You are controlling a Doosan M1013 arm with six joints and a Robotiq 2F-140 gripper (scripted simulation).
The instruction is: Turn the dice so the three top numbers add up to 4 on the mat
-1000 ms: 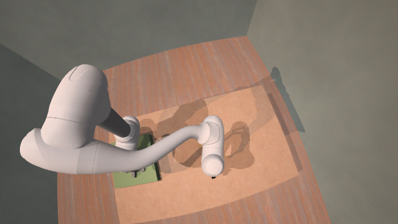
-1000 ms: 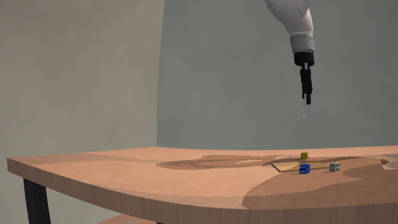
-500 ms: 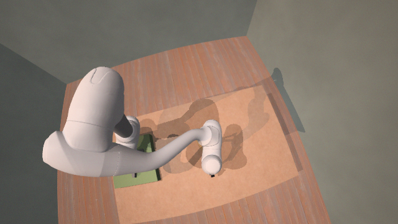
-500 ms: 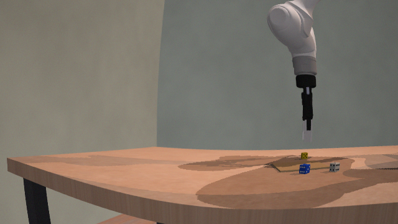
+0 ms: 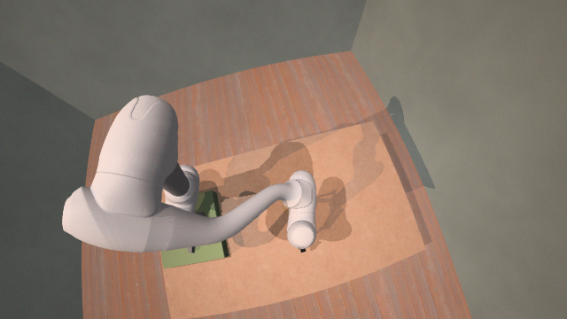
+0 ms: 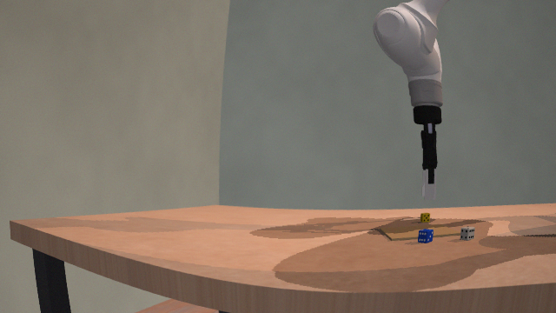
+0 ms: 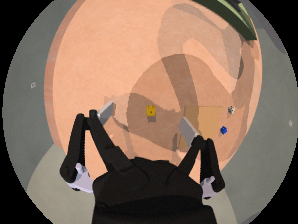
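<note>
Right now my hand is 50 mm above the yellow die and 10 mm to the right of it. Round my hand: tan mat (180 mm to the left, 60 mm below, 10 mm ahead); blue die (280 mm to the left, 50 mm below, 10 mm behind); white die (270 mm to the left, 90 mm behind, 50 mm below).
</note>
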